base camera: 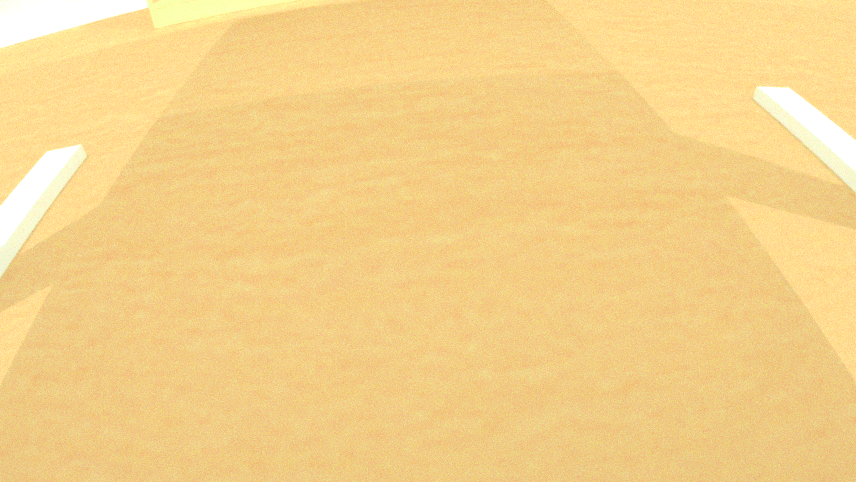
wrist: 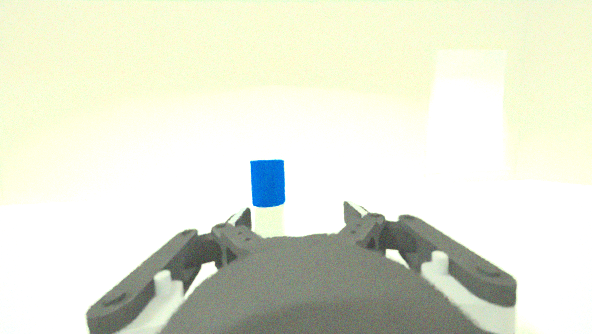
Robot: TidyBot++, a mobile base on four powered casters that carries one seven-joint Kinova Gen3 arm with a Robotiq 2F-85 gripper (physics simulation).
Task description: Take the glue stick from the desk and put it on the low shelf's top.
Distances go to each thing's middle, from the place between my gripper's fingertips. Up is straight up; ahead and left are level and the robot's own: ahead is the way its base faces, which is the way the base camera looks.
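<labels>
From my hand, the glue stick (wrist: 267, 176) is 10 mm behind and 20 mm to the left.
</labels>
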